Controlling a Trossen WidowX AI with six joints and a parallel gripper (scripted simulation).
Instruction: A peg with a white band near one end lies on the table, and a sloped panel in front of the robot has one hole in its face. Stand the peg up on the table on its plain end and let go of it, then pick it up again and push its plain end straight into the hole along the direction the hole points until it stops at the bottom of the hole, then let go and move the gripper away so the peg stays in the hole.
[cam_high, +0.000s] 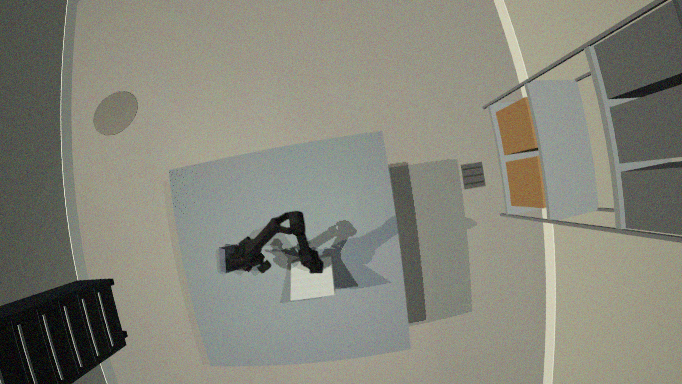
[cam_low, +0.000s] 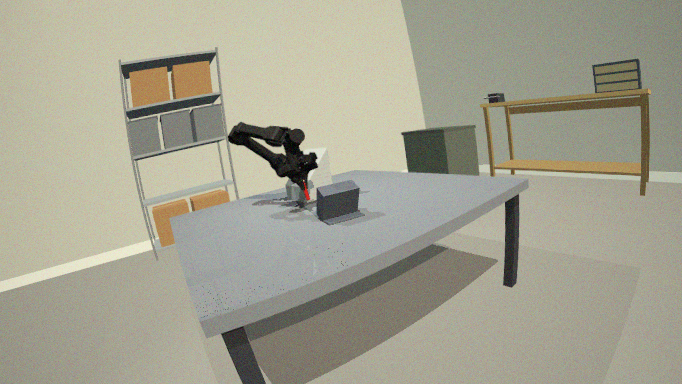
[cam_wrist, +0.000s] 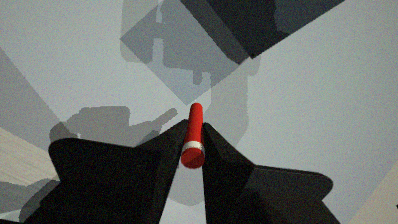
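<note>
Now: gripper tip 17 cm short of the sloped grey panel, 4 cm to the right of it and 3 cm above it. Also, from my gripper tip: red peg: 2 cm above, 1 cm behind.
</note>
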